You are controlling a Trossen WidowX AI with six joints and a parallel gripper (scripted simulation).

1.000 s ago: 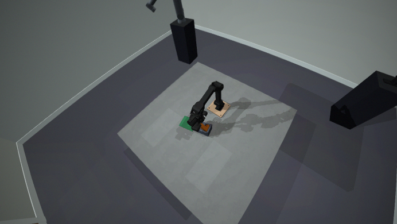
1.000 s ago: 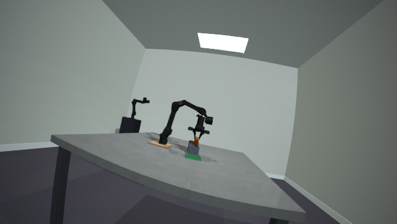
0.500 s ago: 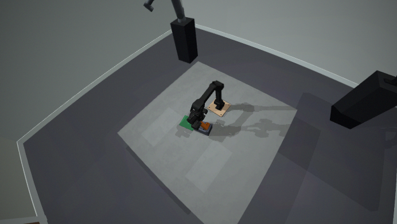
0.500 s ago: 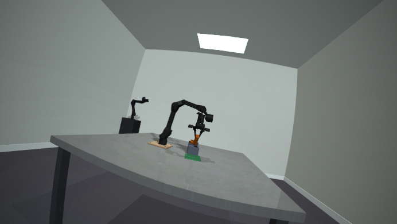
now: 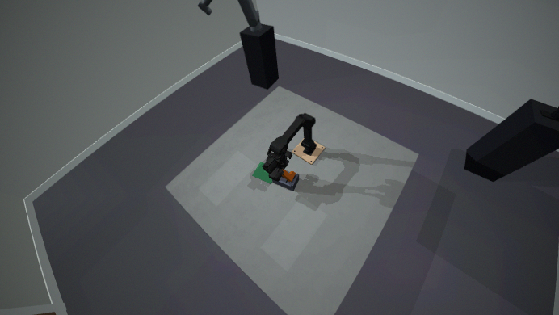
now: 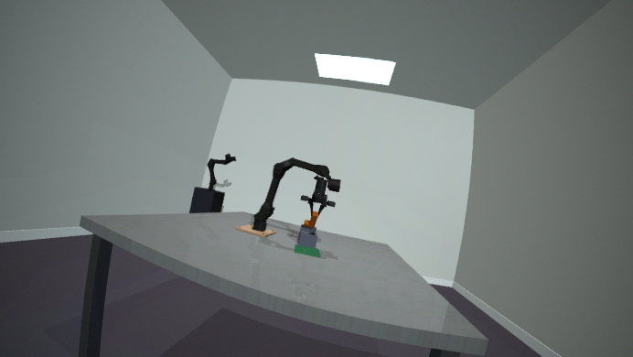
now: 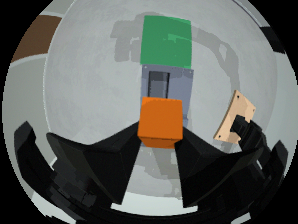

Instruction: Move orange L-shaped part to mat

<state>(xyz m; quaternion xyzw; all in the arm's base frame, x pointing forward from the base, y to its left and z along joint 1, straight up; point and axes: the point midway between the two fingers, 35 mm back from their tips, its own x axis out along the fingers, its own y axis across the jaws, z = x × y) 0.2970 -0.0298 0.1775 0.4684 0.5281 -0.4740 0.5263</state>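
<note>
The green mat lies 17 cm below my gripper tip and 14 cm to the right of it. From my gripper tip the other things lie so: orange L-shaped part 3 cm to the left, 3 cm below, 2 cm behind.
</note>
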